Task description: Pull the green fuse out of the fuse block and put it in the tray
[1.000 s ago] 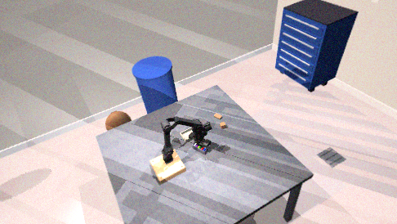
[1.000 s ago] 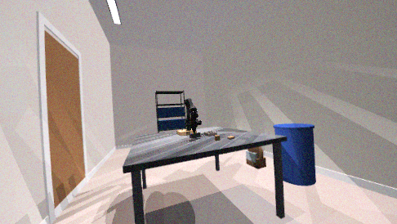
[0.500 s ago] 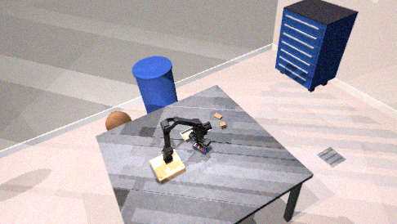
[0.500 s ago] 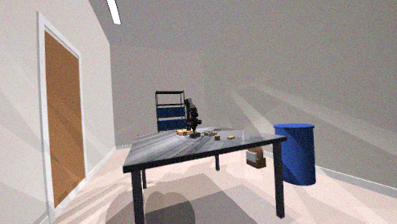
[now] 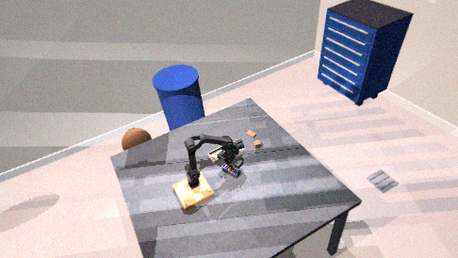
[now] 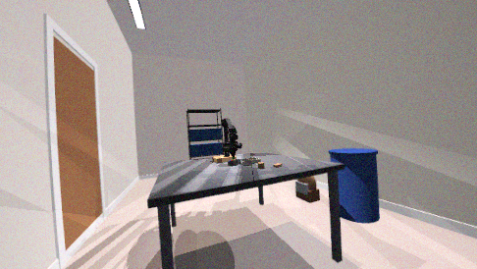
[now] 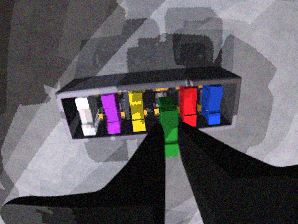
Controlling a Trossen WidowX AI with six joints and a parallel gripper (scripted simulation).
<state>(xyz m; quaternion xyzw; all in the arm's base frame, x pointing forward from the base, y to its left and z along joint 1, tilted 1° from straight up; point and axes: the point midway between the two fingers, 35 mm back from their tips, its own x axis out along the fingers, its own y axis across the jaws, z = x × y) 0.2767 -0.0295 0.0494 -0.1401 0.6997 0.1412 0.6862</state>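
Now: gripper tip 20 cm to the right of the white tray and 6 cm above it. Round my gripper tip: green fuse (1 cm below).
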